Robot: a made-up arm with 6 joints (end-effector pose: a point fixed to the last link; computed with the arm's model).
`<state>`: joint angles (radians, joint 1 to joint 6).
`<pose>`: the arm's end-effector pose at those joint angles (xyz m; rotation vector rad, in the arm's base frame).
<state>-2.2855 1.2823 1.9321 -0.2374 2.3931 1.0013</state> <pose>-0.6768 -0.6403 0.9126 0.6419 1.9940 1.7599</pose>
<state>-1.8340 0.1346 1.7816 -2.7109 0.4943 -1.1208</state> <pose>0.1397 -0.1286 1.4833 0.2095 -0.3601 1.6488</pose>
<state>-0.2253 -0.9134 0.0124 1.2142 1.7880 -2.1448</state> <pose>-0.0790 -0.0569 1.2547 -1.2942 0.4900 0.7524</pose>
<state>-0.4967 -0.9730 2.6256 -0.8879 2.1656 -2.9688</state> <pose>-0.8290 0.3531 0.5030 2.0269 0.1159 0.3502</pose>
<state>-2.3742 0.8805 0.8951 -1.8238 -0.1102 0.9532</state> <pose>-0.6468 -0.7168 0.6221 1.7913 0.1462 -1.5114</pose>
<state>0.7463 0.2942 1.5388 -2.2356 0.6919 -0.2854</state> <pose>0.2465 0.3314 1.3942 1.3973 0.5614 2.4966</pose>
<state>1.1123 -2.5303 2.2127 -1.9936 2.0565 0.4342</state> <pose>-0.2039 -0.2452 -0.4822 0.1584 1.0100 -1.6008</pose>
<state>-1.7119 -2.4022 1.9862 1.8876 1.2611 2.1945</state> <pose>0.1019 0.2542 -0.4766 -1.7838 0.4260 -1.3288</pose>
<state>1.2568 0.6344 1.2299 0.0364 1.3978 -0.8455</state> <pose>0.3675 0.6245 1.1479 0.3588 -0.3304 1.7272</pose>
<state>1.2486 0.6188 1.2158 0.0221 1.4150 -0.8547</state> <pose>0.3714 0.6171 1.1499 0.3766 -0.3456 1.7330</pose>
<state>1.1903 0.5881 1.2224 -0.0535 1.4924 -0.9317</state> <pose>0.4018 0.5799 1.1636 0.4605 -0.4540 1.7720</pose>
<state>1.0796 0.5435 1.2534 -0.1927 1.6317 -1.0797</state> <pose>0.4496 0.5096 1.1898 0.5781 -0.6958 1.8268</pose>
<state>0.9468 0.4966 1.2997 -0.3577 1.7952 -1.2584</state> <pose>0.4894 0.4244 1.2223 0.6431 -1.0350 1.8561</pose>
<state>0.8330 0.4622 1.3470 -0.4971 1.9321 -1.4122</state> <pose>0.5088 0.3525 1.2512 0.6254 -1.3500 1.8464</pose>
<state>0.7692 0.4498 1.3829 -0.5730 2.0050 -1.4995</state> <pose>0.5147 0.3137 1.2680 0.5822 -1.5289 1.8283</pose>
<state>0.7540 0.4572 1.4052 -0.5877 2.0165 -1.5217</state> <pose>0.5173 0.3057 1.2721 0.5632 -1.5689 1.8269</pose>
